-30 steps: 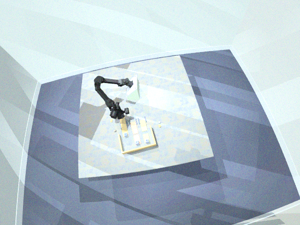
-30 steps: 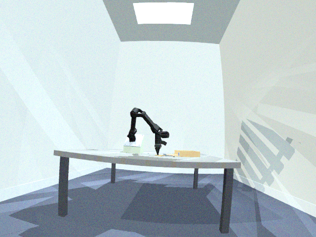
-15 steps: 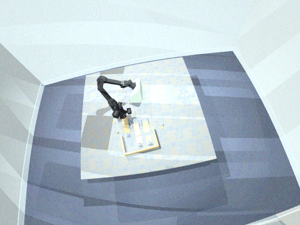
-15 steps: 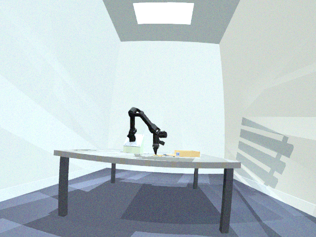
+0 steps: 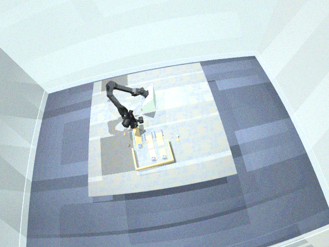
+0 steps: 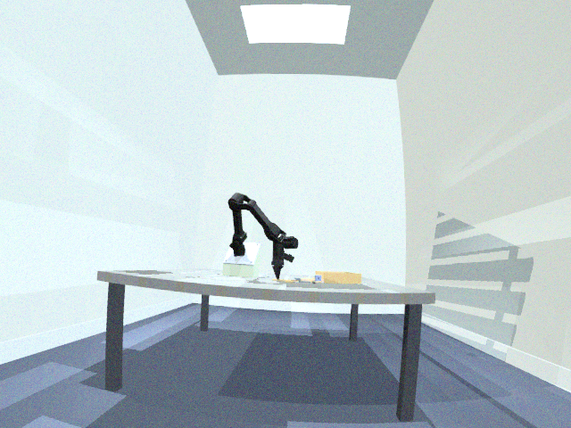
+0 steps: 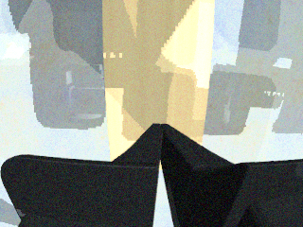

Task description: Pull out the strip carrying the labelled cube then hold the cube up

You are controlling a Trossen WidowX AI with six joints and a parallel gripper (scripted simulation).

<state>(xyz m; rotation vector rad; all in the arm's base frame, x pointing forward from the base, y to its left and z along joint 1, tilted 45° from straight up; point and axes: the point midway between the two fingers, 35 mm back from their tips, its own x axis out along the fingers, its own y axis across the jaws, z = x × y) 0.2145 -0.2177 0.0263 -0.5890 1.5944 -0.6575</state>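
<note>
The pale orange strip is 100 mm ahead of my gripper tip and 10 mm to the left of it.
</note>
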